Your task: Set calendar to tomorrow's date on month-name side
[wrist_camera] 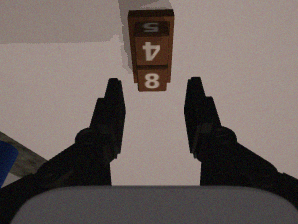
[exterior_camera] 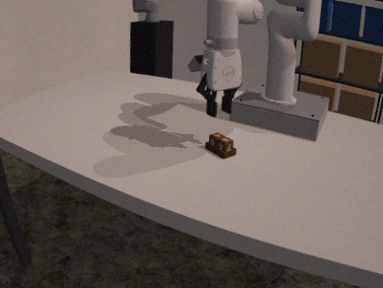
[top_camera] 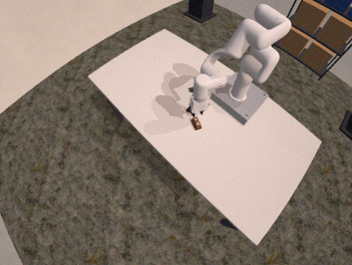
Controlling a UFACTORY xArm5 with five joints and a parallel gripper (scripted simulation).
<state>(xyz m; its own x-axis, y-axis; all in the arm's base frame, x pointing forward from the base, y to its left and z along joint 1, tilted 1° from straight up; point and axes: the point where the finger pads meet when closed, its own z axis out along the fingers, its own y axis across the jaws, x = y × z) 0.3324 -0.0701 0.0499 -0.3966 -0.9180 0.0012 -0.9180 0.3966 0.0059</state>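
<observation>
My gripper is now 90 mm above the brown wooden cube. Round my hand: tray 10 mm ahead, 20 mm to the left, 110 mm below.
</observation>
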